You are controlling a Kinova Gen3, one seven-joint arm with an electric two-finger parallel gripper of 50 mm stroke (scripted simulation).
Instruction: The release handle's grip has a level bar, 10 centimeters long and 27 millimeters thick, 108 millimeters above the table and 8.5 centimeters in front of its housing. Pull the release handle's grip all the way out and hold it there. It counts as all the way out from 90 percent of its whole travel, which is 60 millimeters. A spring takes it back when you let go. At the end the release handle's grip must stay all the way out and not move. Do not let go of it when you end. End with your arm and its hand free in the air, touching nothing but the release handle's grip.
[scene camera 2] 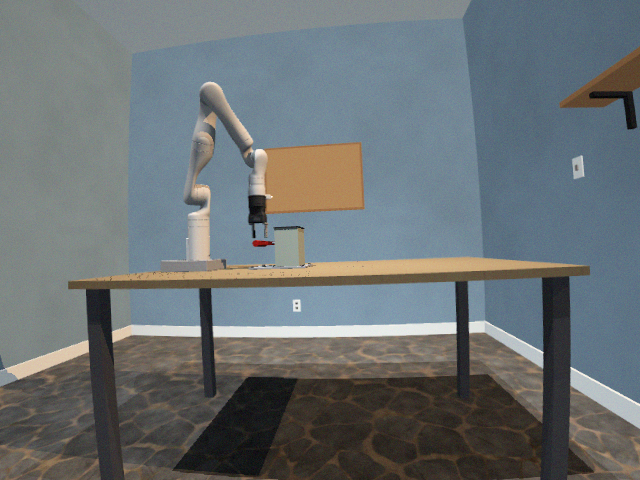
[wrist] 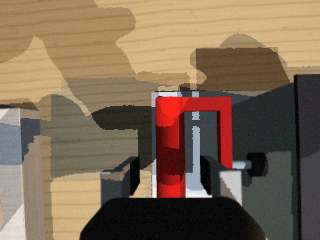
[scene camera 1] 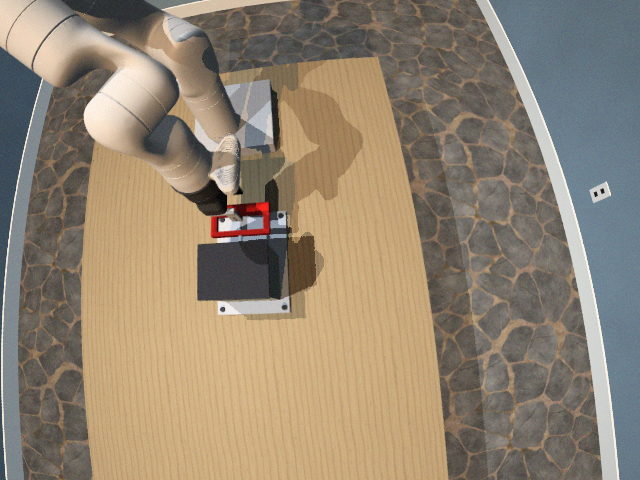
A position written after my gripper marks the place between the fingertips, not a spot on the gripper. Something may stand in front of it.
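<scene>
Base plate (scene camera 1: 277, 240) and (wrist: 200, 127) visible. My gripper (scene camera 1: 237, 206) and (wrist: 169, 169) likewise visible.
</scene>
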